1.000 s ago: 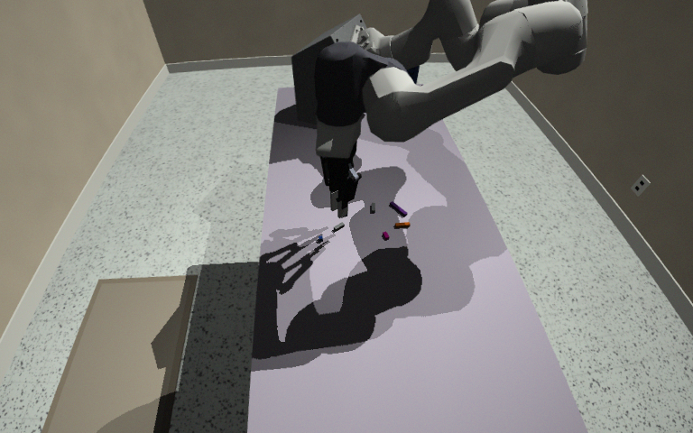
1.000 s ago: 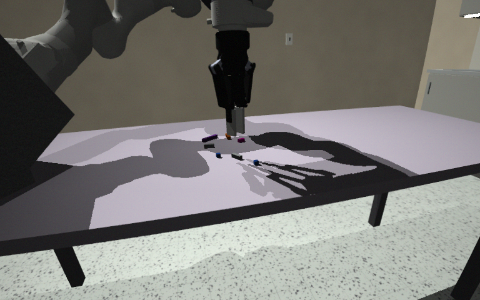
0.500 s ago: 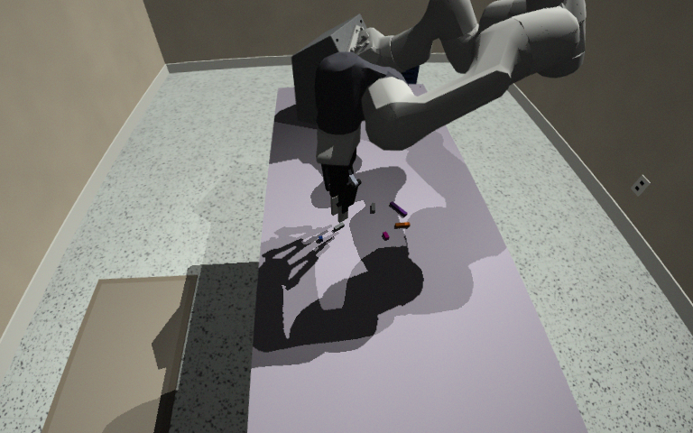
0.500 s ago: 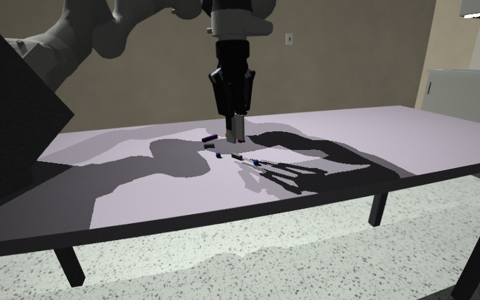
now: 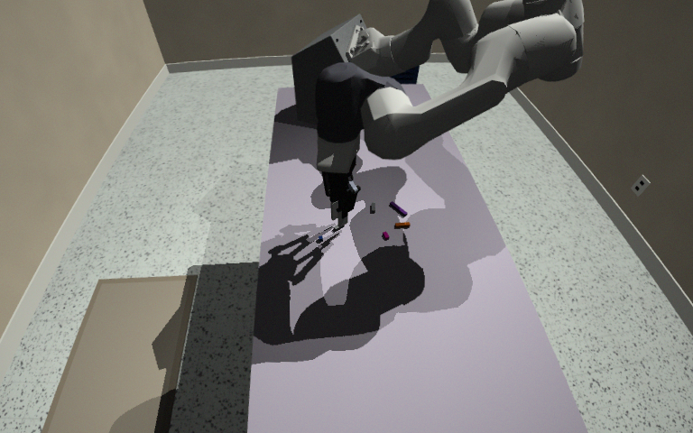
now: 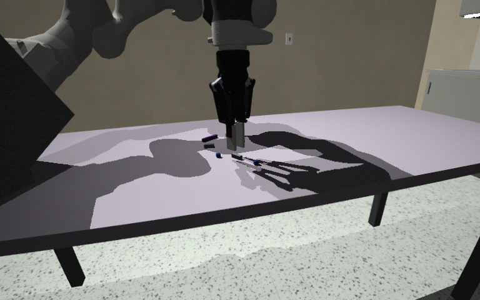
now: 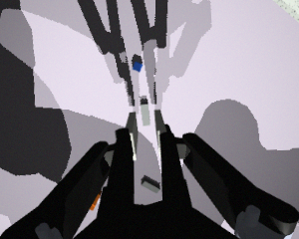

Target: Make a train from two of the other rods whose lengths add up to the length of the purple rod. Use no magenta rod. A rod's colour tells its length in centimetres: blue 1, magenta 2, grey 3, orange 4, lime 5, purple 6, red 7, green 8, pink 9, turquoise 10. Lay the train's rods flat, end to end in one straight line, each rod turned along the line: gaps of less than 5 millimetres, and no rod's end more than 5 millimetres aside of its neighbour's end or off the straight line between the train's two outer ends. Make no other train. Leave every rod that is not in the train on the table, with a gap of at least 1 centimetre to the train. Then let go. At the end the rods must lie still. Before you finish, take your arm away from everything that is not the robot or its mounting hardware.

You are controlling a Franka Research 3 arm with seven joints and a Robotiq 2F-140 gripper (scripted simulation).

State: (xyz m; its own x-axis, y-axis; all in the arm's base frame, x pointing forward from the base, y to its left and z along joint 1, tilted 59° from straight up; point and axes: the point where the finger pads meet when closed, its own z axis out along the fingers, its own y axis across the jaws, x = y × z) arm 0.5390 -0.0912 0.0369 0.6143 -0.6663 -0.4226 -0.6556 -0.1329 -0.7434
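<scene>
The magenta rod is 20 mm ahead of my hand, 130 mm to the left of it and 60 mm below it. From my hand the other things lie so: purple rod: 80 mm behind, 160 mm to the left, 60 mm below; then orange rod: 20 mm behind, 170 mm to the left, 60 mm below.
</scene>
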